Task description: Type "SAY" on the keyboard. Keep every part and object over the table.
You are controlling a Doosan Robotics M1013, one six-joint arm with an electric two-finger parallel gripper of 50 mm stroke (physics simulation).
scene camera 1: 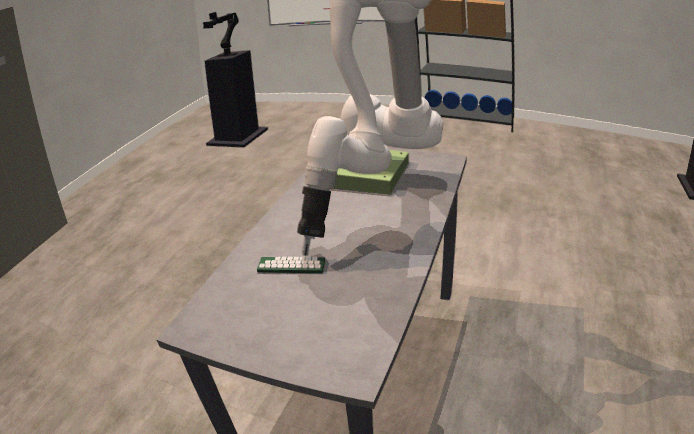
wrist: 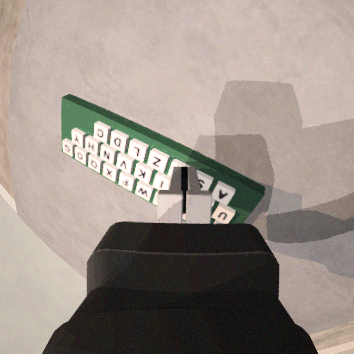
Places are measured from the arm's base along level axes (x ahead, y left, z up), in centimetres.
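Pixels of known places: gripper, fingertip midpoint: (scene camera 1: pixel 304 255) (wrist: pixel 183 180).
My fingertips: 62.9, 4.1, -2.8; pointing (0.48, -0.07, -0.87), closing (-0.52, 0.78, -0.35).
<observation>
Ahead of a thing's pixels: the offset from my fingertips to its top centre, as dx, dy, dz. Level surfaces: height alone.
A green keyboard {+3.3, -3.3, -1.0} (scene camera 1: pixel 291 270) (wrist: pixel 80 111) with white lettered keys lies flat on the table, slanted in the wrist view. My gripper (scene camera 1: pixel 305 254) (wrist: pixel 183 180) is shut with nothing between its fingers. Its tips are at the keyboard's top row, in front of the key between Z and S, and partly hide that key. The S key {+0.0, +1.2, -1.0} (wrist: pixel 202 182) and the A key {-0.5, +3.0, -1.0} (wrist: pixel 223 193) lie just right of the tips in the wrist view. The Y key {+5.3, -10.2, -1.0} (wrist: pixel 78 136) is near the keyboard's left end. I cannot tell whether the tips touch a key. Some middle keys are hidden by the fingers.
The grey table {dz -2.7} (scene camera 1: pixel 286 317) carries the green base block (scene camera 1: pixel 364 182) of the arm at its far end. A black pedestal (scene camera 1: pixel 231 97) with a small black arm stands behind on the left. A shelf rack (scene camera 1: pixel 512 66) with boxes and blue round weights stands at the back right.
</observation>
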